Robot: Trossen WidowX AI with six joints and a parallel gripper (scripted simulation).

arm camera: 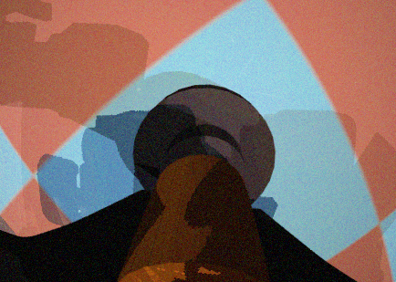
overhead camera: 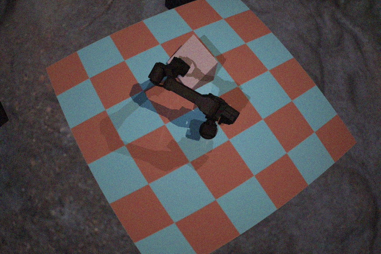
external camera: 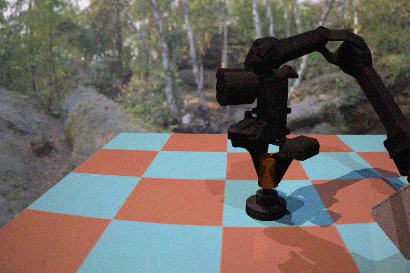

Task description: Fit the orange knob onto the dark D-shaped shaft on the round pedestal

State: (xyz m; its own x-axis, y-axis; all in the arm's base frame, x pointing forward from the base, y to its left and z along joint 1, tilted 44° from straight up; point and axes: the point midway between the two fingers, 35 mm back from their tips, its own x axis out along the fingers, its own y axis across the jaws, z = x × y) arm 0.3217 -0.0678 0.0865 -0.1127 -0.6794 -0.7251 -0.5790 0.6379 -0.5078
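Right now the orange knob is 20 mm above my gripper tip. Also, from my gripper tip: dark pedestal 40 mm below.
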